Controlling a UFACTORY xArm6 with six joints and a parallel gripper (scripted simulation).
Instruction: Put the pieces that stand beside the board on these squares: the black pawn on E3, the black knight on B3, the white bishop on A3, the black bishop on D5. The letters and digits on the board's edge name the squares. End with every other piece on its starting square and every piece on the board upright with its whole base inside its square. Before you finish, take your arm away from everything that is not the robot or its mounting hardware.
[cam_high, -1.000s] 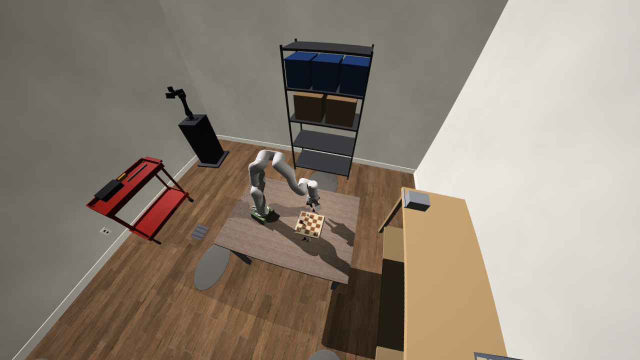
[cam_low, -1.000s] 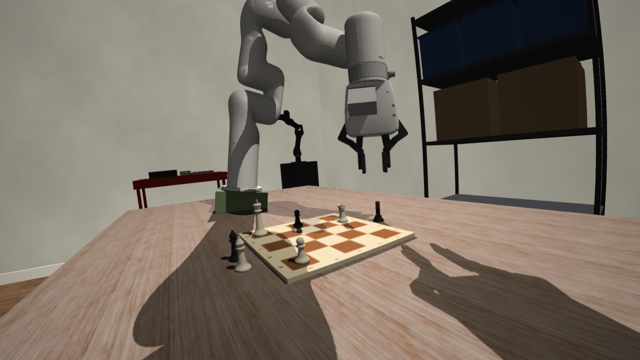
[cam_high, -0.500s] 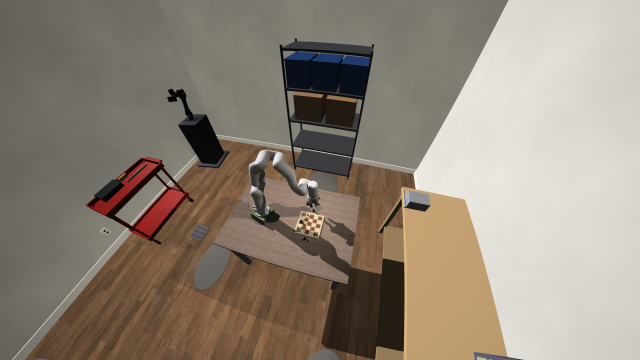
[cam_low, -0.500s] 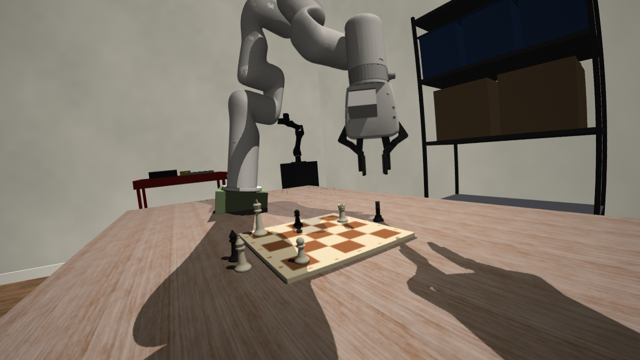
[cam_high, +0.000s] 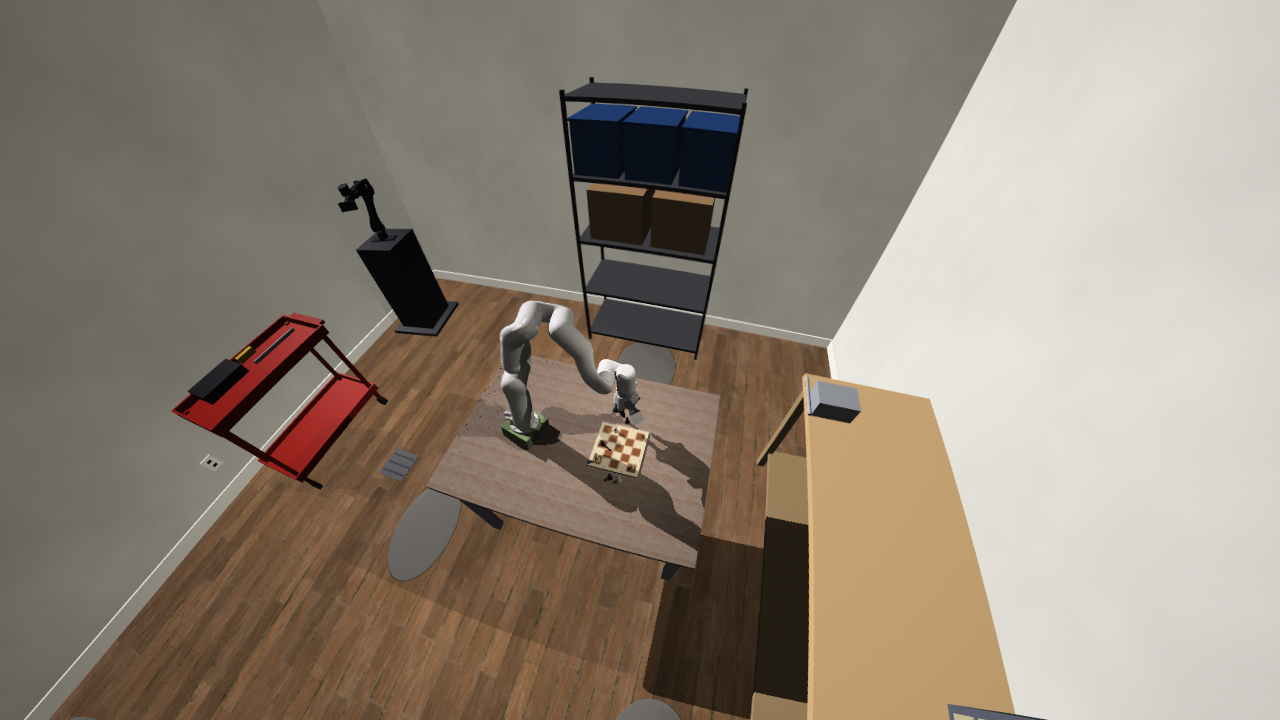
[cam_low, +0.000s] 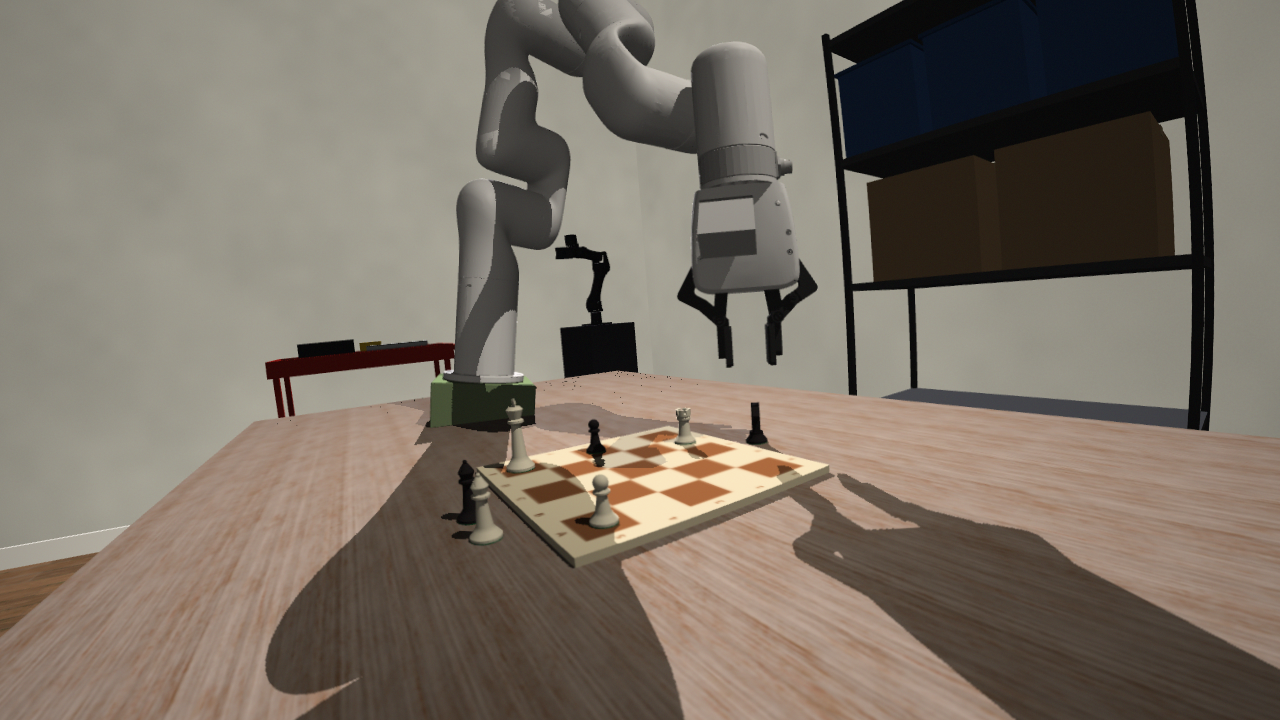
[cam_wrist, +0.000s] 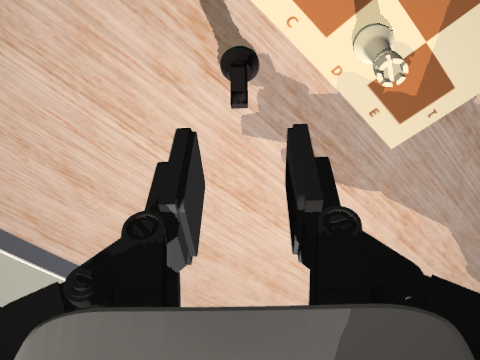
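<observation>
Now: the tall black piece 8 cm below my hand. Round my hand: black pawn 13 cm to the right, 9 cm behind, 8 cm below; then chessboard 14 cm to the right, 9 cm below, 2 cm behind; then tall white piece 20 cm to the right, 10 cm behind, 6 cm below.
</observation>
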